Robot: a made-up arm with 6 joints. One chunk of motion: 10 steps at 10 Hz.
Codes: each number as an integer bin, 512 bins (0 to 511) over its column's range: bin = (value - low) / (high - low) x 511, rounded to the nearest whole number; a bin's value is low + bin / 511 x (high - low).
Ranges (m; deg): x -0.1..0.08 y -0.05..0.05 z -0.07..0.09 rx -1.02..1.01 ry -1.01..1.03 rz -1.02..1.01
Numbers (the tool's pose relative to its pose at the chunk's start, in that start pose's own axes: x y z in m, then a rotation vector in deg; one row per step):
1: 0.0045 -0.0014 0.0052 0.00 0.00 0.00
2: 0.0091 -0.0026 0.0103 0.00 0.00 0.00
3: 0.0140 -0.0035 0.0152 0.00 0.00 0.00
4: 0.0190 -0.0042 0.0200 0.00 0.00 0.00
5: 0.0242 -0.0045 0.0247 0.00 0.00 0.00
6: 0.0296 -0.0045 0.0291 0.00 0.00 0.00
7: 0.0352 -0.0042 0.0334 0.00 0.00 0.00
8: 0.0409 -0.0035 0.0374 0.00 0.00 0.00
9: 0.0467 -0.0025 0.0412 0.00 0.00 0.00
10: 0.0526 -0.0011 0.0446 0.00 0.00 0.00
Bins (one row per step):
1: 297 248 240 257 253 257
2: 310 242 256 257 253 257
3: 324 238 272 257 253 257
4: 338 234 287 257 253 257
5: 353 233 302 257 253 257
6: 368 233 317 257 253 257
7: 384 234 330 257 253 257
8: 400 238 343 257 253 257
9: 416 243 355 257 253 257
10: 433 250 366 257 253 257

